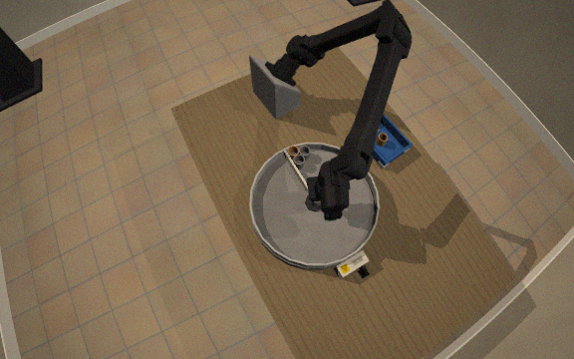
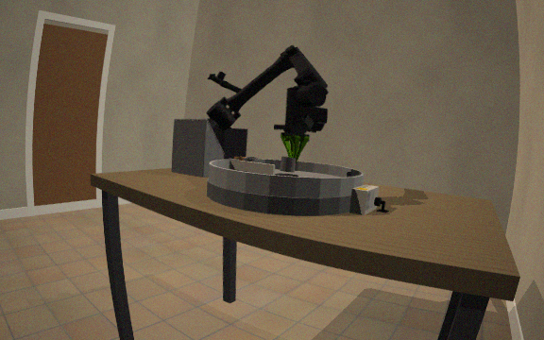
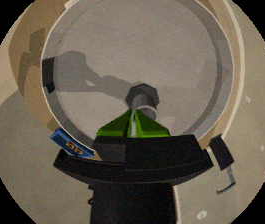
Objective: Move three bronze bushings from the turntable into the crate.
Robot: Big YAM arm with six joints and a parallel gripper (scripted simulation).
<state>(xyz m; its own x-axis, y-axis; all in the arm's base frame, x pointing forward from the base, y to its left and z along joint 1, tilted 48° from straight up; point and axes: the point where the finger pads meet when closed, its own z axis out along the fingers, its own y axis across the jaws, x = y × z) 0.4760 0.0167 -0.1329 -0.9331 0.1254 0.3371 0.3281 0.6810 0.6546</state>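
Right now my hand is 10 mm past the grey turntable, 20 mm to the left of it and 50 mm above it. From my hand the other things lie so: blue crate (120 mm behind, 350 mm to the left, 80 mm below).
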